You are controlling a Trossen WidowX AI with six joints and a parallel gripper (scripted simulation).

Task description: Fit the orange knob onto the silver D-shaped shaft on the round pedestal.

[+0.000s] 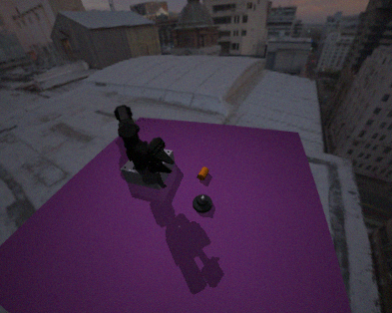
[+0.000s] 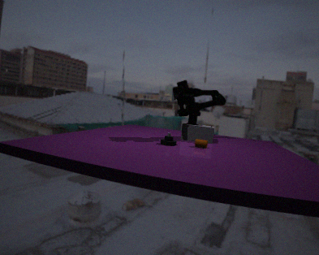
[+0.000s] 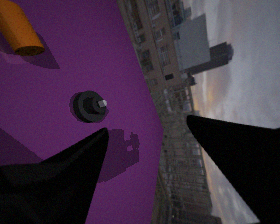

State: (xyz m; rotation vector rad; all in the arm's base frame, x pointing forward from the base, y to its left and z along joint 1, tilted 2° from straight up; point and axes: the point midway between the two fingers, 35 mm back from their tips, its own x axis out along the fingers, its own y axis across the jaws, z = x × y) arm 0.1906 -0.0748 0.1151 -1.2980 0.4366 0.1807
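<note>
The orange knob lies 180 mm below my gripper tip, 150 mm to the left of it and 70 mm ahead of it. The rest, counted from my gripper tip: round dark pedestal: 170 mm below, 110 mm ahead.
</note>
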